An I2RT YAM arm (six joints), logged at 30 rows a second.
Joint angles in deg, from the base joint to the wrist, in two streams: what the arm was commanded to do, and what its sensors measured. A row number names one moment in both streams.
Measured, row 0:
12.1, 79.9, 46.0, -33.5, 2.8, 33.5
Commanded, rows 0 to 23:
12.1, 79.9, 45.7, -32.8, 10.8, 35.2
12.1, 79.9, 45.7, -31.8, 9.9, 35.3
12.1, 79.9, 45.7, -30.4, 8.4, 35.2
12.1, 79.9, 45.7, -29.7, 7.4, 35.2
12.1, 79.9, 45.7, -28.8, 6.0, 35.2
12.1, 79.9, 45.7, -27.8, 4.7, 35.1
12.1, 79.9, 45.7, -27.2, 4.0, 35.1
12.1, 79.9, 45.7, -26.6, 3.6, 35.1
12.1, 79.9, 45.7, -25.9, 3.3, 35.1
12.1, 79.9, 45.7, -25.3, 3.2, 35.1
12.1, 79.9, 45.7, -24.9, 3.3, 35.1
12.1, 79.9, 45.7, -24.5, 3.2, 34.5
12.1, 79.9, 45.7, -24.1, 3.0, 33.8
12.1, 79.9, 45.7, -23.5, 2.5, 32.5
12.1, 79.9, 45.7, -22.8, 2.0, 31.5
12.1, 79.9, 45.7, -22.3, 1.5, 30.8
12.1, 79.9, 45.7, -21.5, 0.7, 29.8
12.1, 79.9, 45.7, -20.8, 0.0, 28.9
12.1, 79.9, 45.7, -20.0, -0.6, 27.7
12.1, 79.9, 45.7, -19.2, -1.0, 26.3
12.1, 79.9, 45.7, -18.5, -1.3, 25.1
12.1, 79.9, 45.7, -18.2, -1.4, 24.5
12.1, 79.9, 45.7, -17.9, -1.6, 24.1
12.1, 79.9, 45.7, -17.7, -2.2, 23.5
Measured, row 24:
12.1, 79.9, 45.9, -18.2, -0.3, 27.8
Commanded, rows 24 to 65:
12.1, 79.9, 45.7, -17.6, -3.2, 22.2
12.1, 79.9, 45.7, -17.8, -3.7, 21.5
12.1, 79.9, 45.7, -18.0, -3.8, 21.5
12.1, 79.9, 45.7, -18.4, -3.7, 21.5
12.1, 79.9, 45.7, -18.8, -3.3, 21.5
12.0, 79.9, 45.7, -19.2, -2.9, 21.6
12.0, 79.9, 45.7, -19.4, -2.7, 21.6
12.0, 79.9, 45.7, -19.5, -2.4, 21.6
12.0, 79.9, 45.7, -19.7, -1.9, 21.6
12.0, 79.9, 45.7, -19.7, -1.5, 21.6
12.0, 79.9, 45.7, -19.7, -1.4, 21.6
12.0, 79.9, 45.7, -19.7, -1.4, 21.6
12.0, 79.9, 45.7, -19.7, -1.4, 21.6
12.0, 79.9, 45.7, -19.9, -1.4, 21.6
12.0, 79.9, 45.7, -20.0, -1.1, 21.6
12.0, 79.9, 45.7, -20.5, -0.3, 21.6
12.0, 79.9, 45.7, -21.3, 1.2, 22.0
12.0, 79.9, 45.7, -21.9, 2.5, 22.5
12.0, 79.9, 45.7, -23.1, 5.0, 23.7
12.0, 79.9, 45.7, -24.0, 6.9, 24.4
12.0, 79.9, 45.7, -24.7, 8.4, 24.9
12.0, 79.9, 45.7, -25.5, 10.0, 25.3
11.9, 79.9, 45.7, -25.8, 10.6, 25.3
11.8, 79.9, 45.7, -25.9, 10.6, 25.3
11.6, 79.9, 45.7, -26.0, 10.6, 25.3
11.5, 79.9, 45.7, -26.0, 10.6, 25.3
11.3, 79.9, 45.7, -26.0, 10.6, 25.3
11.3, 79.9, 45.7, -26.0, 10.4, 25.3
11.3, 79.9, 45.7, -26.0, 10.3, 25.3
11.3, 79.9, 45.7, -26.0, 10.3, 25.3
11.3, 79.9, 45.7, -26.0, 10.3, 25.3
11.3, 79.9, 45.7, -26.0, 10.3, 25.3
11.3, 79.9, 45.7, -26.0, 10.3, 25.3
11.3, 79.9, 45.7, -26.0, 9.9, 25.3
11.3, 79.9, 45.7, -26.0, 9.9, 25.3
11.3, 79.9, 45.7, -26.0, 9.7, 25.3
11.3, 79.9, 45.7, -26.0, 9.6, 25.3
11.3, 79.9, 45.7, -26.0, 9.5, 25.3
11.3, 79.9, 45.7, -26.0, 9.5, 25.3
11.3, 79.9, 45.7, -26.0, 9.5, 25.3
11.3, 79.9, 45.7, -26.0, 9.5, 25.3
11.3, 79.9, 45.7, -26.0, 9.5, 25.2
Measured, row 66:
11.5, 79.9, 45.9, -25.9, 9.0, 24.6
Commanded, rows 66 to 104:
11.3, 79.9, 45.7, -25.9, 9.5, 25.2
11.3, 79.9, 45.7, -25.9, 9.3, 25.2
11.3, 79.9, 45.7, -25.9, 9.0, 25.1
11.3, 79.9, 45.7, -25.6, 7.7, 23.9
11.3, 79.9, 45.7, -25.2, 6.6, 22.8
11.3, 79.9, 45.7, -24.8, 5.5, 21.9
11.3, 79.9, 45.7, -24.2, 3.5, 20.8
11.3, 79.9, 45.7, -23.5, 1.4, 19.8
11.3, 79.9, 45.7, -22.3, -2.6, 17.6
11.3, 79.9, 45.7, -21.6, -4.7, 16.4
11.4, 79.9, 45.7, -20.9, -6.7, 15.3
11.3, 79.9, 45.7, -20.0, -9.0, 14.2
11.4, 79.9, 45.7, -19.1, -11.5, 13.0
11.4, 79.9, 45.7, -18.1, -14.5, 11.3
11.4, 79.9, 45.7, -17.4, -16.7, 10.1
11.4, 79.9, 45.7, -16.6, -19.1, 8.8
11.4, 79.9, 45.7, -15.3, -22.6, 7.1
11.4, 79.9, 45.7, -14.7, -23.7, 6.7
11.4, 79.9, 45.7, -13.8, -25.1, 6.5
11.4, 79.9, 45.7, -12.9, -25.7, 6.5
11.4, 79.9, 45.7, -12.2, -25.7, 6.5
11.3, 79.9, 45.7, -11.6, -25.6, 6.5
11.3, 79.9, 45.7, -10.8, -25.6, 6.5
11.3, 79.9, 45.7, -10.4, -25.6, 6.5
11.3, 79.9, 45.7, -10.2, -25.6, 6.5
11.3, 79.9, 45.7, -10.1, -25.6, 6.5
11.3, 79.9, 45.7, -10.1, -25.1, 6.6
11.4, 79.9, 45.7, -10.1, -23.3, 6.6
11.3, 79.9, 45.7, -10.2, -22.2, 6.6
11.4, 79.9, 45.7, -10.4, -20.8, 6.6
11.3, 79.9, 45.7, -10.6, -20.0, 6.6
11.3, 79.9, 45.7, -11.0, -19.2, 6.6
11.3, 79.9, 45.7, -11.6, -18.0, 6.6
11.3, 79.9, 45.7, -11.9, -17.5, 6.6
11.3, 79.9, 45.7, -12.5, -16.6, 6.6
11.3, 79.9, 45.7, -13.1, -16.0, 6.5
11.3, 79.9, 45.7, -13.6, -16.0, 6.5
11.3, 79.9, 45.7, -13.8, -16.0, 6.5
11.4, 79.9, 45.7, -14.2, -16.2, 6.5
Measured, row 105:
11.5, 79.9, 45.9, -13.5, -18.0, 7.1
